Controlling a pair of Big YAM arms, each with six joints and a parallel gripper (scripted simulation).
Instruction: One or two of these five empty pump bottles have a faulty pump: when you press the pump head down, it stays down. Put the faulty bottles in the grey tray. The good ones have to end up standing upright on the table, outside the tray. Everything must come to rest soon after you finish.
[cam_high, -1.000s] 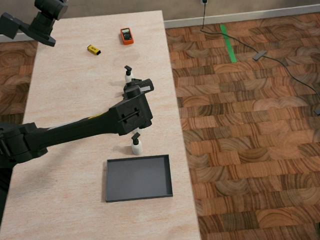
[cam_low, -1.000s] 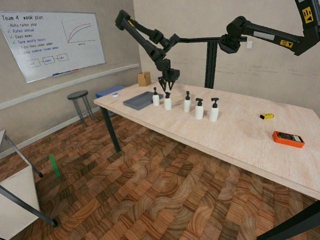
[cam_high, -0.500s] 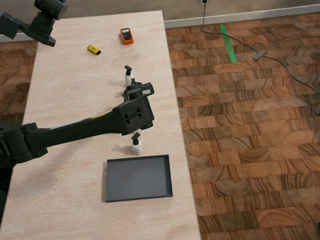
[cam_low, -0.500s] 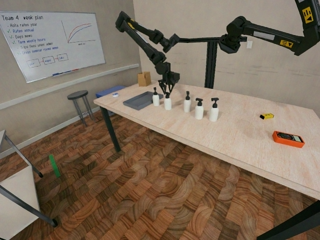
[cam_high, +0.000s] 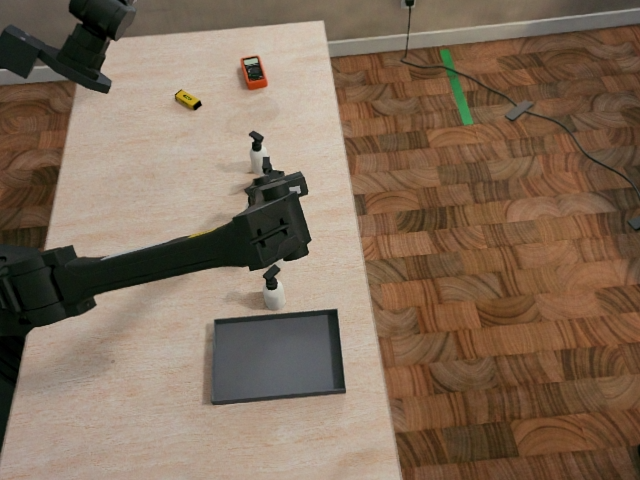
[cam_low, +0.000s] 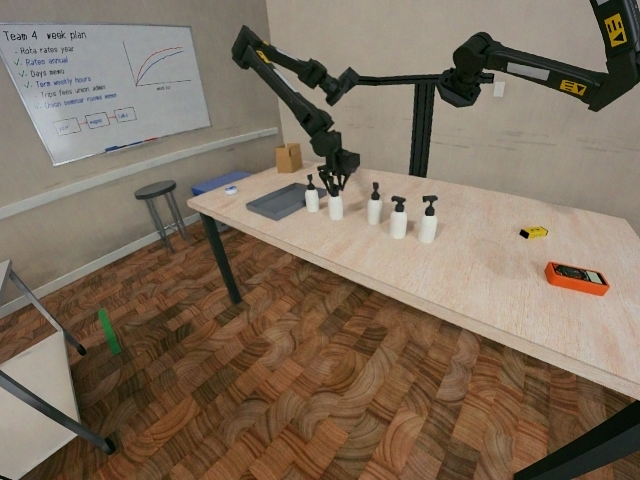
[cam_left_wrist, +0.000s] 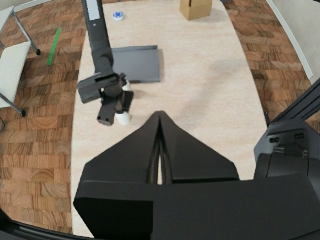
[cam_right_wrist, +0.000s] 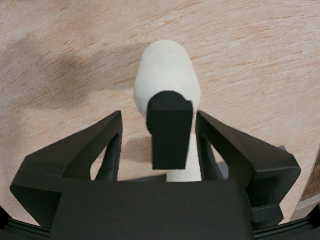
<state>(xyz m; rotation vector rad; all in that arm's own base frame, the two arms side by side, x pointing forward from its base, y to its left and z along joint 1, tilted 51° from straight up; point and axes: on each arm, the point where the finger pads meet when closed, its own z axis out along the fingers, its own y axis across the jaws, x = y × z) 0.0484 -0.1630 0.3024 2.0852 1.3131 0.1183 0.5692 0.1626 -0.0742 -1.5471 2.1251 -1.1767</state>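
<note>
The grey tray is 27 cm to the right of my right hand, 9 cm below it and 1 cm ahead of it. The rest, counted from my right hand: orange multimeter 72 cm to the left, 9 cm below, 7 cm behind.
</note>
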